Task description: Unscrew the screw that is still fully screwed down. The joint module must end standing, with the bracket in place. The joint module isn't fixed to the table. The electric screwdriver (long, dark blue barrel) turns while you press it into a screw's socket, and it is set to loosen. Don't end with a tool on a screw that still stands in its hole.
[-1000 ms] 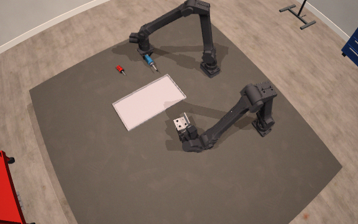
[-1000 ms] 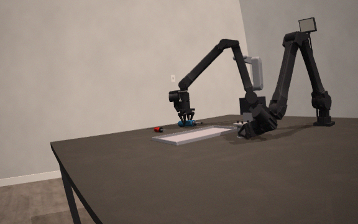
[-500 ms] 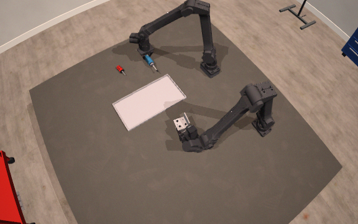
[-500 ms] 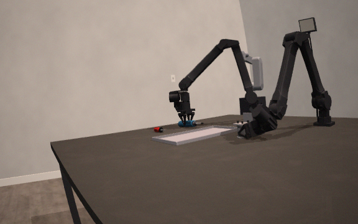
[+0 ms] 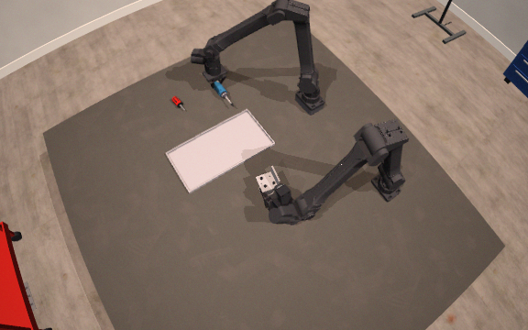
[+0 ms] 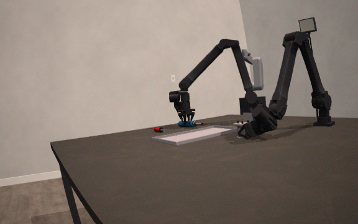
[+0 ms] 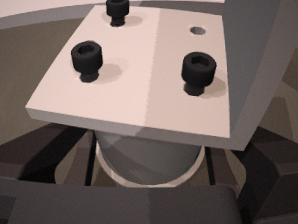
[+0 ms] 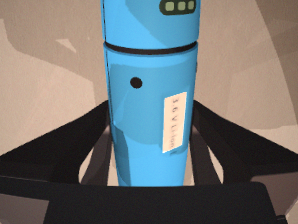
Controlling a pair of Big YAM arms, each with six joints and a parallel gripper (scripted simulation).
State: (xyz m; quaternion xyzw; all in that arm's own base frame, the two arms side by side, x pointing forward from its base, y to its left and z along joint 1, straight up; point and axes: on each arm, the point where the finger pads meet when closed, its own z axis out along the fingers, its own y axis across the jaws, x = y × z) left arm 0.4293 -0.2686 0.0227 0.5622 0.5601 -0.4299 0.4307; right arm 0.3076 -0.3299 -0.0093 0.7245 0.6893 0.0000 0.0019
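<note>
Now: the white bracket plate 50 mm above my left hand. From my left hand the other things lie so: red tool (90 mm ahead, 580 mm to the right, 10 mm below); then flat white tray (60 mm ahead, 260 mm to the right, 20 mm below).
</note>
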